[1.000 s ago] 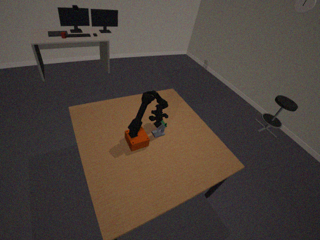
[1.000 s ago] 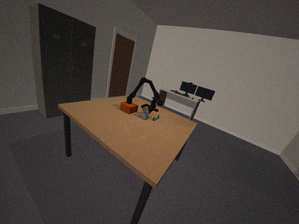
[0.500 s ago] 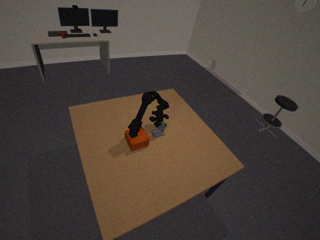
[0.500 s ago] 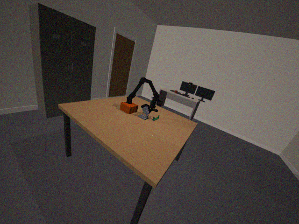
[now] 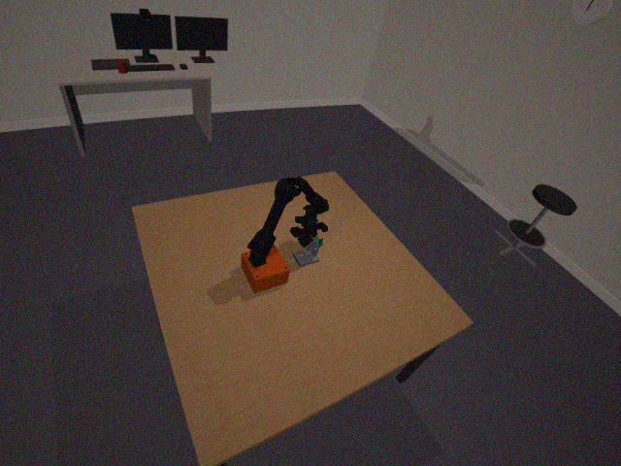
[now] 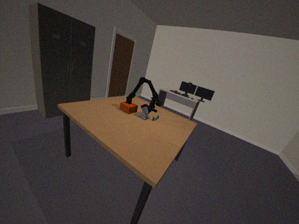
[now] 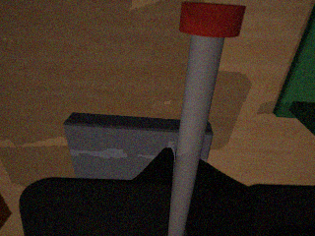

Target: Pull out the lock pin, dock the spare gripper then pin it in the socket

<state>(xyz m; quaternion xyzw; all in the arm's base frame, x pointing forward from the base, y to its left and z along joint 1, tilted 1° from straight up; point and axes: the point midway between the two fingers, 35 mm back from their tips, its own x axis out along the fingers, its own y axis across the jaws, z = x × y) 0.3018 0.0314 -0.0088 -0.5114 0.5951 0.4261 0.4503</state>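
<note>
Now: gripper tip 4 cm to the left of the grey mount and 1 cm past it. Round my gripper tip: spare gripper 7 cm above, 4 cm to the right, 3 cm behind; then green holder 10 cm ahead, 7 cm to the left, 3 cm below.
</note>
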